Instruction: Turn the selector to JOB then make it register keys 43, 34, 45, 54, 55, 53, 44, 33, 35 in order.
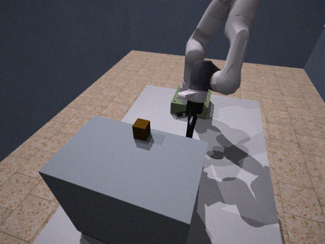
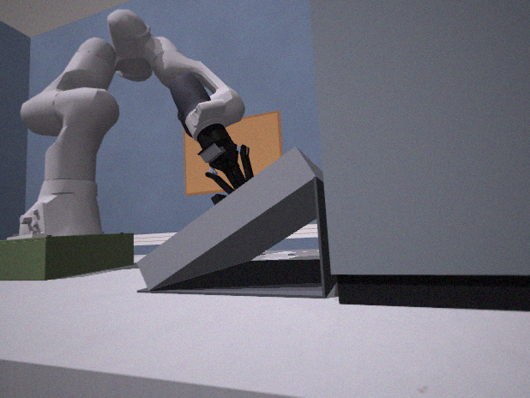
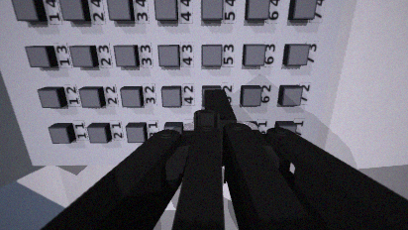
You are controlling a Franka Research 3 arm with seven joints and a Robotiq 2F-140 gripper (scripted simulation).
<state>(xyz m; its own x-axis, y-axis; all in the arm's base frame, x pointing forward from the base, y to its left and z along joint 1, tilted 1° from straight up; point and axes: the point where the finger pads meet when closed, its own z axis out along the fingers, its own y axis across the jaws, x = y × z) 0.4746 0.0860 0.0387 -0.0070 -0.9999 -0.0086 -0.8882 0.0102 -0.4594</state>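
My gripper is now 4 cm to the left of the key 53, 4 cm above it and 2 cm short of it. Also, from my hand: key 72: 7 cm below, 4 cm behind; then key 62: 6 cm below, 1 cm behind; then key 43: 5 cm ahead, 4 cm to the right, 2 cm below.
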